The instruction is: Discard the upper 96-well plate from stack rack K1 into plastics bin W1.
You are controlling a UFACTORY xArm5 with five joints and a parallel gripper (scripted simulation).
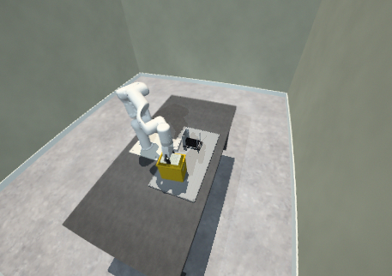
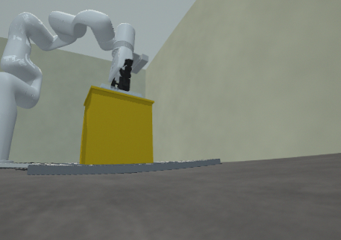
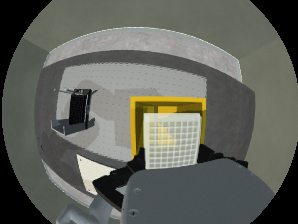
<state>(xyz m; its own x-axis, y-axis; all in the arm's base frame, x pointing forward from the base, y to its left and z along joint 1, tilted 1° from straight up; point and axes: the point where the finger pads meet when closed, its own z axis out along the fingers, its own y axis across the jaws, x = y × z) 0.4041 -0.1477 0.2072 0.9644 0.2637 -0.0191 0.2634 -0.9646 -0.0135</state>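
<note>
The 96-well plate is 1 cm below my hand. The rest, counted from my hand: yellow plastics bin W1 (12 cm below); then K1 label (34 cm to the left, 19 cm below, 6 cm ahead).
</note>
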